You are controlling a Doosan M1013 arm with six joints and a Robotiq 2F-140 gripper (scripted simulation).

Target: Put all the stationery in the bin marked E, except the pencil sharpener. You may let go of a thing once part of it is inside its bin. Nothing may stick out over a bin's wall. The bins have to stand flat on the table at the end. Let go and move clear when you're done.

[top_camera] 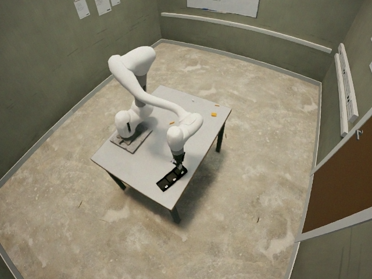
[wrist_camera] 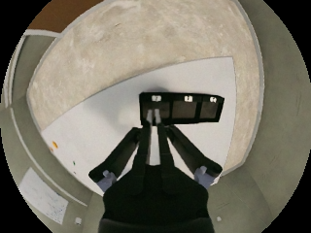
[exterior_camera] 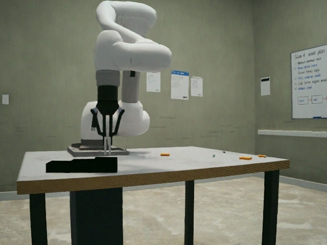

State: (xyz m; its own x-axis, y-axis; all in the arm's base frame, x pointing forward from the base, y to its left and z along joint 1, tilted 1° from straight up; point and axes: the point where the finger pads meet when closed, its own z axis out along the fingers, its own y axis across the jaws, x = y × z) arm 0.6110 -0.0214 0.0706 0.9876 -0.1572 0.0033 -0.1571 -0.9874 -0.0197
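My gripper is now 8 cm past the orange object, 68 cm to the right of it and 9 cm above it. The rest, counted from my hand: black bin: 2 cm behind, 9 cm to the right, 7 cm below; then green piece: 24 cm behind, 59 cm to the left, 9 cm below.
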